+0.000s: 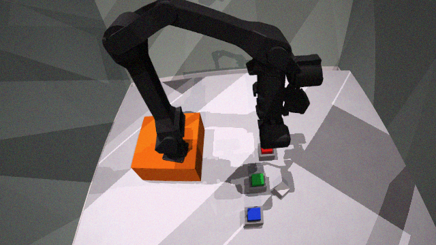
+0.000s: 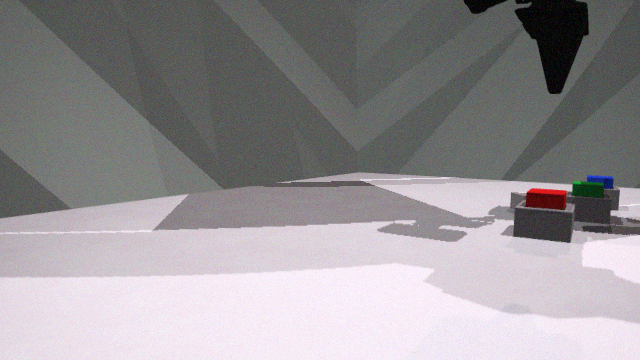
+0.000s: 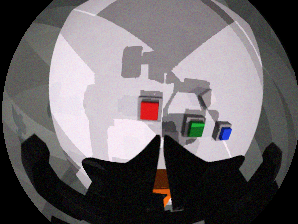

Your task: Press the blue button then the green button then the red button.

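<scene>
Right now the red button is 9 cm below my gripper tip and 2 cm to the left of it. Round my gripper tip: blue button 19 cm to the right, 9 cm below, 1 cm behind; green button 9 cm to the right, 9 cm below, 2 cm behind.
</scene>
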